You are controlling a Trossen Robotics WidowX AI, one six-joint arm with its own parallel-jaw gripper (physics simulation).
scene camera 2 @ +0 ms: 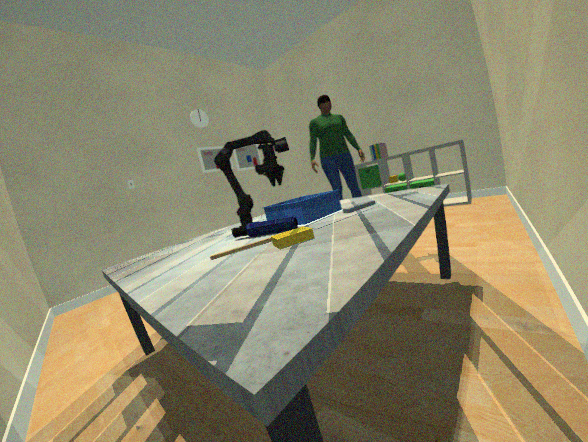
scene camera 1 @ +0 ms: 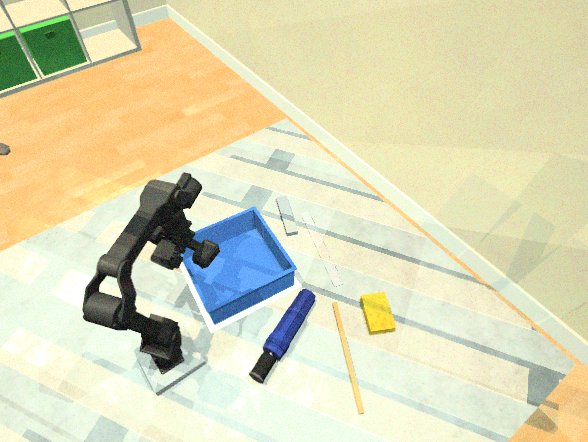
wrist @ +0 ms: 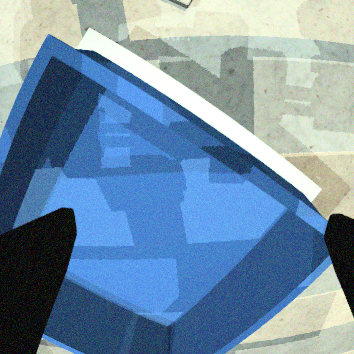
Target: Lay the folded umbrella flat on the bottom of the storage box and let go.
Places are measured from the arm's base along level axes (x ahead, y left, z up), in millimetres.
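Where they show: gripper, between the fingertips: [scene camera 2: 277,185] [scene camera 1: 189,260] [wrist: 206,225]; arm's base, origin of its link: [scene camera 1: 168,357].
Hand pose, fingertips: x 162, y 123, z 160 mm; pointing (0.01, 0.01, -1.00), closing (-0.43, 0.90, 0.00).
Each offset is from my fingertips to the top centre of the thing.
The folded umbrella @(dx +119, dy -249, dz -125 mm) [scene camera 1: 290,325] [scene camera 2: 272,226], dark blue with a black handle, lies on the table beside the storage box, outside it. Its handle end points toward the front in scene camera 1. It does not show in the wrist view. The blue storage box @(dx +124, dy +5, dz -85 mm) [scene camera 1: 255,299] [scene camera 2: 305,207] [wrist: 280,270] stands open at the top, and its visible inside holds no object. My gripper [scene camera 1: 186,256] [scene camera 2: 277,183] [wrist: 206,225] is open and empty, pointing down above the box, apart from it and from the umbrella.
A white sheet @(dx +124, dy +5, dz -182 mm) [scene camera 1: 197,300] [wrist: 210,112] edges out from under the box. A grey block @(dx +372, dy +90, dz -165 mm) [scene camera 1: 286,216] [scene camera 2: 358,206] and a thin clear strip @(dx +388, dy -73, dz -180 mm) [scene camera 1: 322,250] lie beyond the box. A yellow sponge @(dx +364, dy -353, dz -153 mm) [scene camera 1: 378,313] [scene camera 2: 293,237] and a thin wooden stick @(dx +223, dy -387, dz -171 mm) [scene camera 1: 348,357] [scene camera 2: 240,249] lie past the umbrella.
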